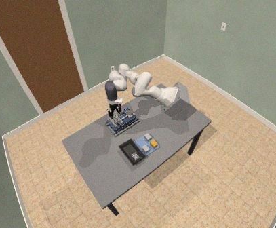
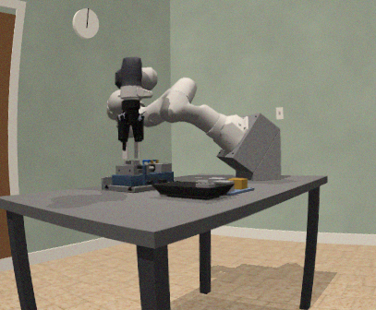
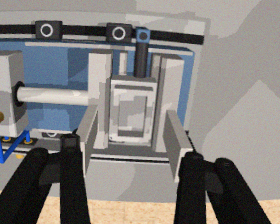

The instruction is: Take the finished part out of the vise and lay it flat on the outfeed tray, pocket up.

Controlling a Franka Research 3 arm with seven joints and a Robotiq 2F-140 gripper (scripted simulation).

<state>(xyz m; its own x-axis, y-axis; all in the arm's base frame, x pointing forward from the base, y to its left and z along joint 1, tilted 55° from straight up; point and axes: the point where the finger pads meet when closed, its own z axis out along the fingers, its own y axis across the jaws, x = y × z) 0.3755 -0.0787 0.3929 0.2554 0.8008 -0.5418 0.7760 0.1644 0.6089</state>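
My hand is 80 mm past the screw rod, 30 mm to the right of it and 70 mm above it. Also, from my hand: brass block: 10 mm behind, 420 mm to the left, 130 mm below; then white block: 70 mm ahead, 380 mm to the left, 130 mm below; then blue vise: 60 mm behind, 20 mm to the left, 110 mm below.
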